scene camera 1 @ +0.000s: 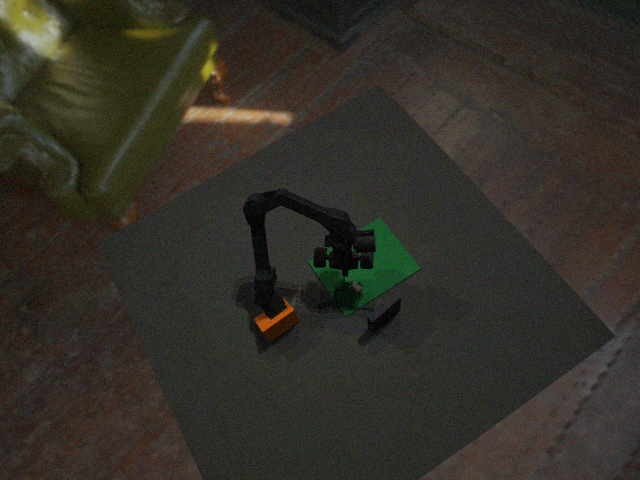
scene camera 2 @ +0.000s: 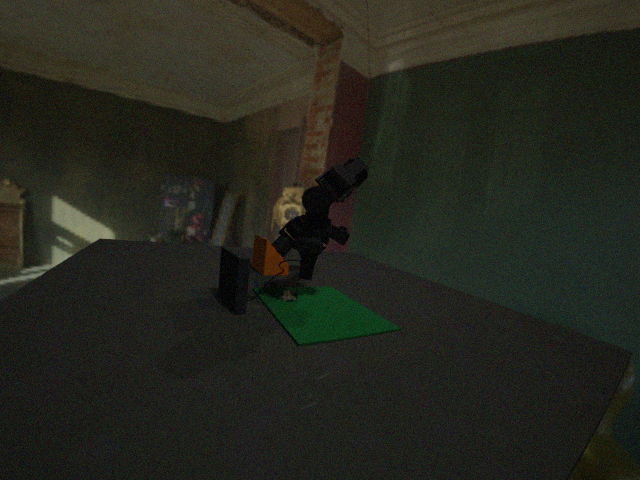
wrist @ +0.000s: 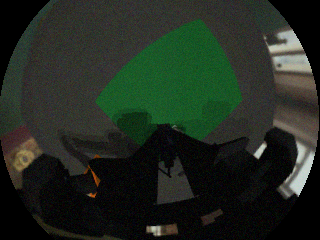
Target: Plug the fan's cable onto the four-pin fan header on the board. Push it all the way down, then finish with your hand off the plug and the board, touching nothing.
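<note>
Visible: a black fan, a board, the gripper. Gripper also in scene camera 1, wrist view.
</note>
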